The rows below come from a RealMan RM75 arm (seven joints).
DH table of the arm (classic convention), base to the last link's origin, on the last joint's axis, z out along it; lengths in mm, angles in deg. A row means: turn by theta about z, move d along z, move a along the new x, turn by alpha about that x. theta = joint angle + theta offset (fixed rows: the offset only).
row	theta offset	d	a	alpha
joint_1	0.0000	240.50	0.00	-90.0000
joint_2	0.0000	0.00	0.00	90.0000
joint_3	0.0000	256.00	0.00	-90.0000
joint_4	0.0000	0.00	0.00	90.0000
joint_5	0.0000	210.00	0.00	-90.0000
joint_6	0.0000	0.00	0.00	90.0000
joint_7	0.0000	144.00	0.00	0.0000
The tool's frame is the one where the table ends.
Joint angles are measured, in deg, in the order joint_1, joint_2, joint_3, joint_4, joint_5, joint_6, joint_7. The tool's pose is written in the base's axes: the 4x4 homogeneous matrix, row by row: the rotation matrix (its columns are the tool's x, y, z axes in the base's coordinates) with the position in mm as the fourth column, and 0 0 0 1 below. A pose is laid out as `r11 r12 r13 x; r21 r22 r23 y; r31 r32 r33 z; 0 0 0 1`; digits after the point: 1 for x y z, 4 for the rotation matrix.
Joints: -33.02, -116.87, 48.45, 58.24, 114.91, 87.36, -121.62
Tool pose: 0.6428 0.7168 0.2702 -207.3; 0.6137 -0.6930 0.3784 373.9; 0.4585 -0.0774 -0.8853 53.0; 0 0 0 1
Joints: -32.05, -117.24, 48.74, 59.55, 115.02, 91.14, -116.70
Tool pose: 0.7133 0.6420 0.2811 -206.7; 0.5593 -0.7632 0.3237 361.9; 0.4223 -0.0737 -0.9035 50.7; 0 0 0 1
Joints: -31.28, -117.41, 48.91, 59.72, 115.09, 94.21, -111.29
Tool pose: 0.7716 0.5660 0.2903 -208.7; 0.4996 -0.8217 0.2742 351.6; 0.3938 -0.0665 -0.9168 47.7; 0 0 0 1
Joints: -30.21, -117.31, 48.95, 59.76, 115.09, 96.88, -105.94
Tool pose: 0.8178 0.4938 0.2954 -213.6; 0.4385 -0.8672 0.2359 341.5; 0.3727 -0.0634 -0.9258 47.1; 0 0 0 1
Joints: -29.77, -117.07, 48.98, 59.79, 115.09, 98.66, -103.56
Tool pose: 0.8384 0.4565 0.2978 -215.7; 0.4089 -0.8881 0.2102 335.9; 0.3604 -0.0544 -0.9312 47.9; 0 0 0 1
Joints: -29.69, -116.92, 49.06, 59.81, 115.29, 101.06, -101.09
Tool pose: 0.8613 0.4087 0.3018 -215.5; 0.3733 -0.9121 0.1697 329.9; 0.3446 -0.0336 -0.9381 47.7; 0 0 0 1
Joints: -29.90, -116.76, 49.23, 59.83, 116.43, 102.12, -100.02
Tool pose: 0.8770 0.3867 0.2852 -216.5; 0.3590 -0.9219 0.1459 327.7; 0.3193 -0.0256 -0.9473 47.2; 0 0 0 1
